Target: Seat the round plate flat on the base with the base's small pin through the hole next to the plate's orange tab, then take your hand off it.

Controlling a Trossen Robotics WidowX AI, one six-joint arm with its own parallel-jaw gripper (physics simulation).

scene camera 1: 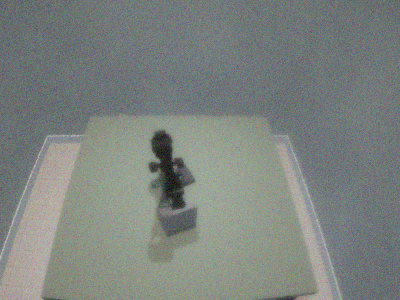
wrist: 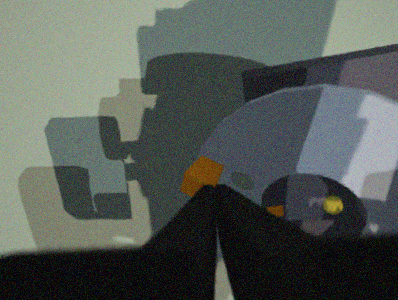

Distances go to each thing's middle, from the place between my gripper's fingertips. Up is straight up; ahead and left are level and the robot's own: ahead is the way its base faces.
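You'd find the round plate [wrist: 337, 132] 10 mm ahead of my hand and 40 mm to the right of it.
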